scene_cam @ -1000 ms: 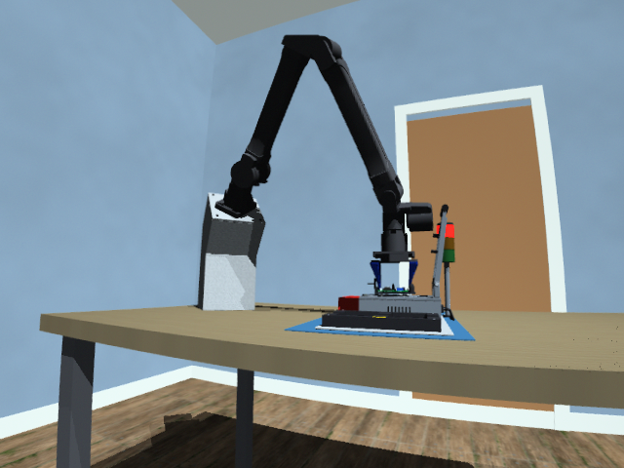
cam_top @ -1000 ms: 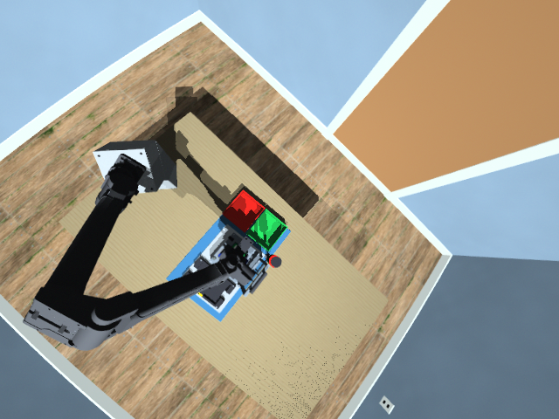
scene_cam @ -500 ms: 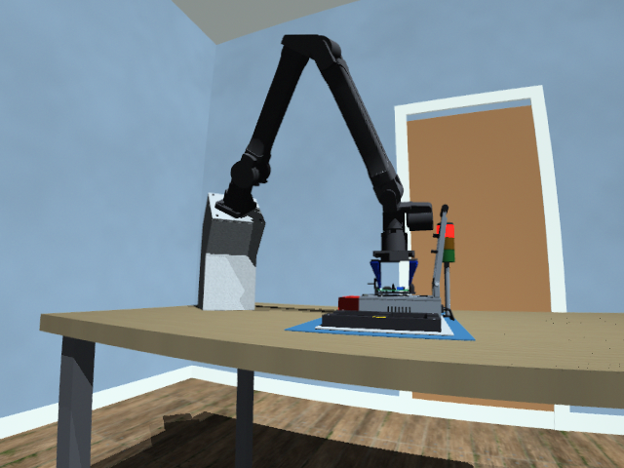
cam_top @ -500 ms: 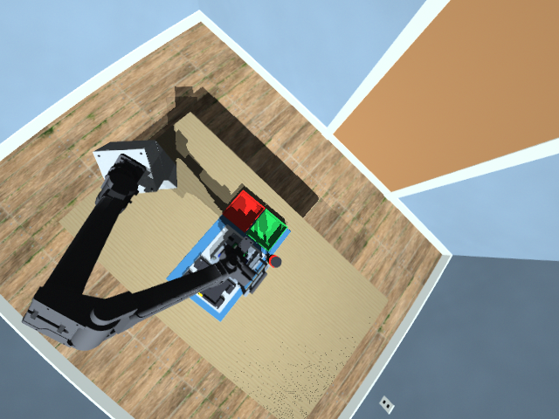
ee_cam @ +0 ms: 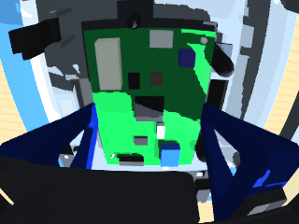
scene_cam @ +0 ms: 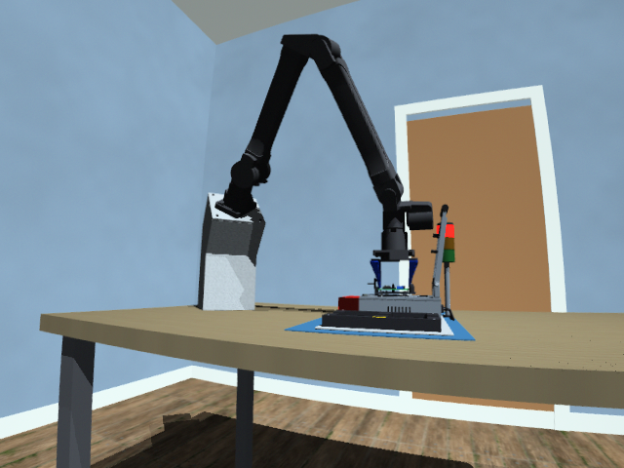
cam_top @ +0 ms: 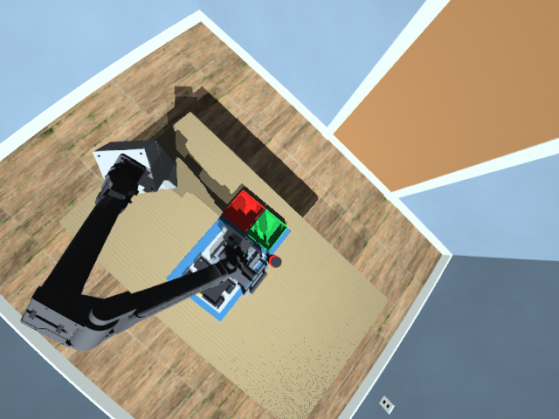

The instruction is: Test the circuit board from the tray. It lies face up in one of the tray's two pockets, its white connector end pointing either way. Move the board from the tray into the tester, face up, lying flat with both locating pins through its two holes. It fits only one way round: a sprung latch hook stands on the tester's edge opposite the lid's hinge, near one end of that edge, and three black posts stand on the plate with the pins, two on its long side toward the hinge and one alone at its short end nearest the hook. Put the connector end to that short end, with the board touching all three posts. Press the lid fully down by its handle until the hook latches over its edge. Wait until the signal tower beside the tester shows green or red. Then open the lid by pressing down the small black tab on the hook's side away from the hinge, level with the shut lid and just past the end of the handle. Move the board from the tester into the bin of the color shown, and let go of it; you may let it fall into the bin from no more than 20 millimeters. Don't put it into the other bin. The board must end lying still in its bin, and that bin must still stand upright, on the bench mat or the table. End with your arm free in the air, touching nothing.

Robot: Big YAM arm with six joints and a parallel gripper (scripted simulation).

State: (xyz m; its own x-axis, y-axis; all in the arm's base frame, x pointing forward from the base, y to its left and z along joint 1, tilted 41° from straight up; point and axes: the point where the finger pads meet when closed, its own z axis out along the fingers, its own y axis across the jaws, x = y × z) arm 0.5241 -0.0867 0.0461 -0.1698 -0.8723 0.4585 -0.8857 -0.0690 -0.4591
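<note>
The tester plate is 1 cm ahead of my hand, 1 cm to the left of it and 1 cm below it. Also, from my hand: green circuit board: right at my hand; then black latch hook: 5 cm behind, 7 cm to the left, 1 cm above; then tester lid: 11 cm ahead, 2 cm to the right, 10 cm above.
</note>
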